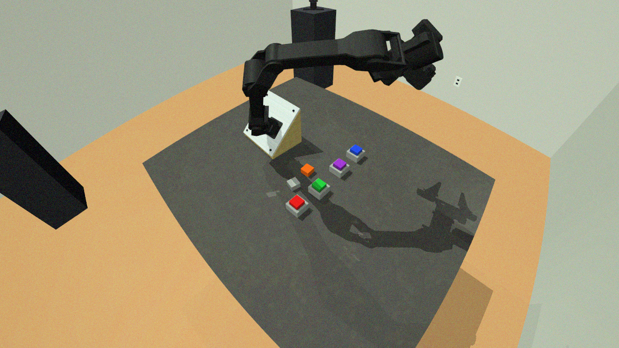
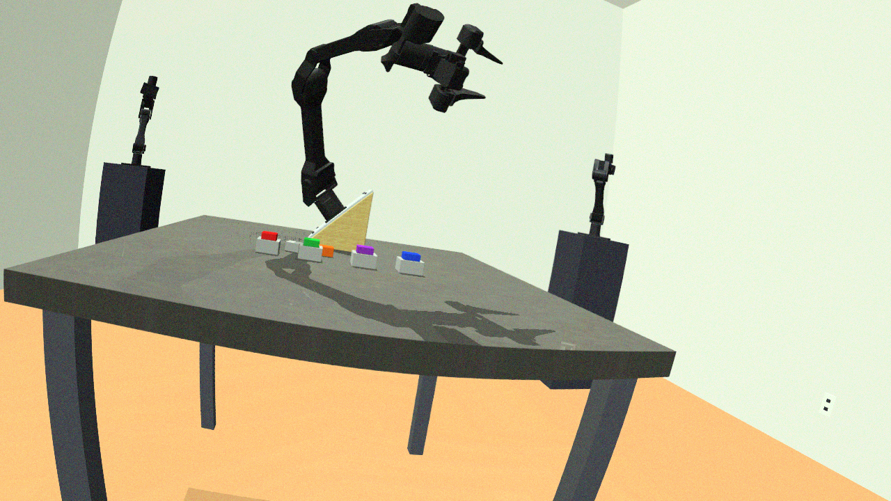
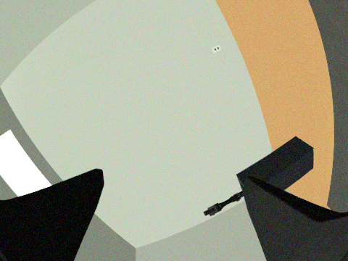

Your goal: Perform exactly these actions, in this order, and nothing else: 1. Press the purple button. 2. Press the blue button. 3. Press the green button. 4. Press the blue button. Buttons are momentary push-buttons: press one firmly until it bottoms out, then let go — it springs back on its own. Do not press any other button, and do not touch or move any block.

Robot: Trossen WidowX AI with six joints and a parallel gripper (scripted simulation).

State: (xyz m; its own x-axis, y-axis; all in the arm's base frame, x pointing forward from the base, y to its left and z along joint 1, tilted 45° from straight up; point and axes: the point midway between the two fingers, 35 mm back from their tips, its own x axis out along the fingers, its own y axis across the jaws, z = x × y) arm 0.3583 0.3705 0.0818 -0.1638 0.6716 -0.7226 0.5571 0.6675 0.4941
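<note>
Right now my gripper tip is 80 mm past the purple button, 180 mm to the left of it and 380 mm above it. Also, from my gripper tip: orange block 150 mm behind, 260 mm to the right, 400 mm below; then green button 70 mm behind, 290 mm to the right, 380 mm below; then blue button 80 mm behind, 80 mm to the right, 380 mm below.
</note>
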